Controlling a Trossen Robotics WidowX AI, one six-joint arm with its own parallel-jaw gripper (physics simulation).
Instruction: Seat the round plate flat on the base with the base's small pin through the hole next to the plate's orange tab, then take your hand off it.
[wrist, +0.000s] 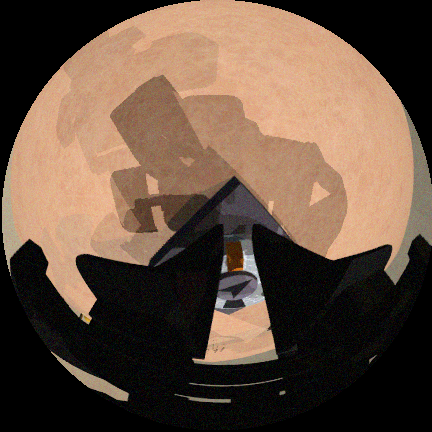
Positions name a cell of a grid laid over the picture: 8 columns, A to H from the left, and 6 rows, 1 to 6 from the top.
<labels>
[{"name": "my gripper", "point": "E4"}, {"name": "round plate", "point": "E4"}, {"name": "dark square base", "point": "E3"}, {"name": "darker disc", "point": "E4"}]
</labels>
